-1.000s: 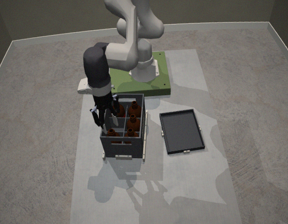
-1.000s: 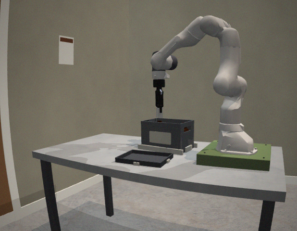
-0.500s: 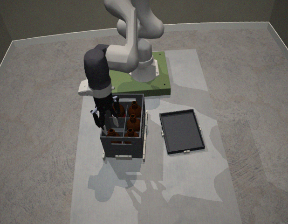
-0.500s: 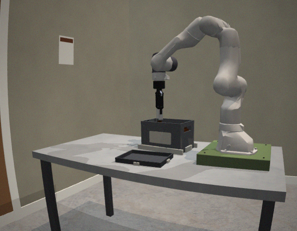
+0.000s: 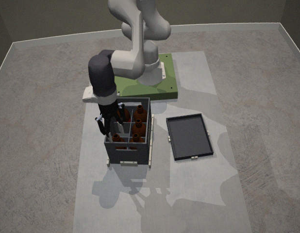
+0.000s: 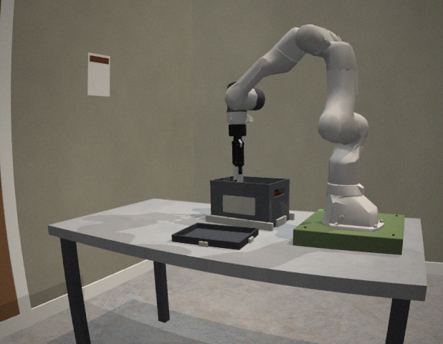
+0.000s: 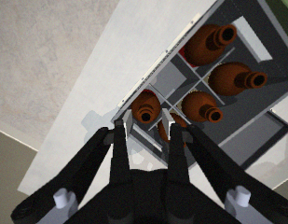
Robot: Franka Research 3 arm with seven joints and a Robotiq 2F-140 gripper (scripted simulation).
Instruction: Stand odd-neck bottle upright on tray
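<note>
The glass bottle lies 10 cm below my hand. From my hand the other things lie so: black tray 32 cm to the left, 18 cm below, 14 cm behind; dark grey crate 10 cm below, 9 cm behind, 4 cm to the left; brown bottle 18 cm behind, 10 cm below, 1 cm to the right.
</note>
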